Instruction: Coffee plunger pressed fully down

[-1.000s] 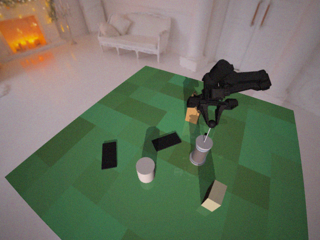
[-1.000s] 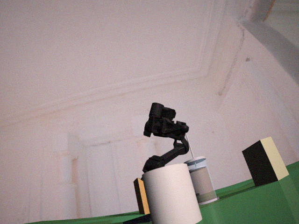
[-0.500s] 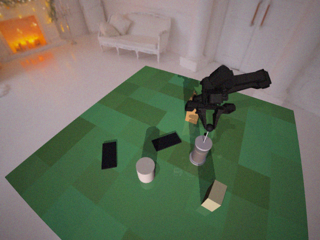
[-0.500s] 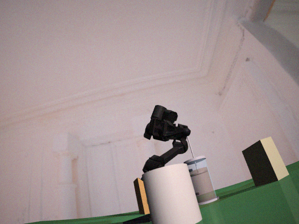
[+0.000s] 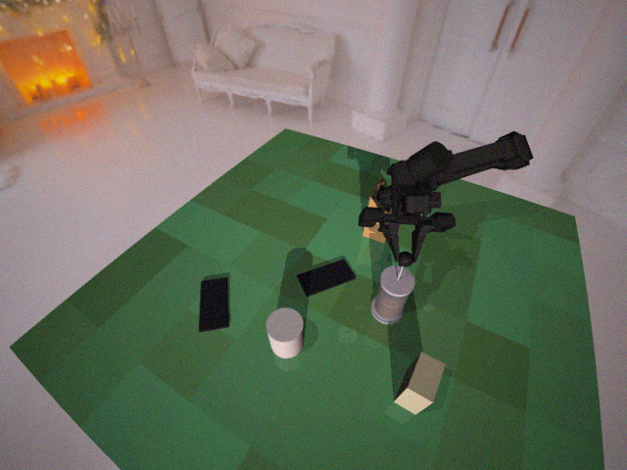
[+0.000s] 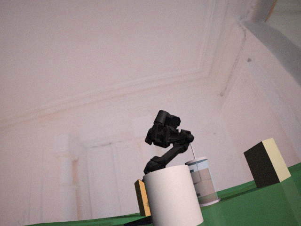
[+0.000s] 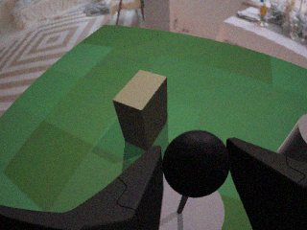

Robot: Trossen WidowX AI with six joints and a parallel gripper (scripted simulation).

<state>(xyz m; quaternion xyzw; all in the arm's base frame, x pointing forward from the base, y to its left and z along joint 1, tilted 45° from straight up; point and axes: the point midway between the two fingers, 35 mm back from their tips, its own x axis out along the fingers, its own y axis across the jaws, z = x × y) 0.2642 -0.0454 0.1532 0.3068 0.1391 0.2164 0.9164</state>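
Now: gripper tip 110 mm above the coffee press and 30 mm past it. Also, from my gripper tip: white cylinder (200 mm to the right, 180 mm below, 150 mm ahead).
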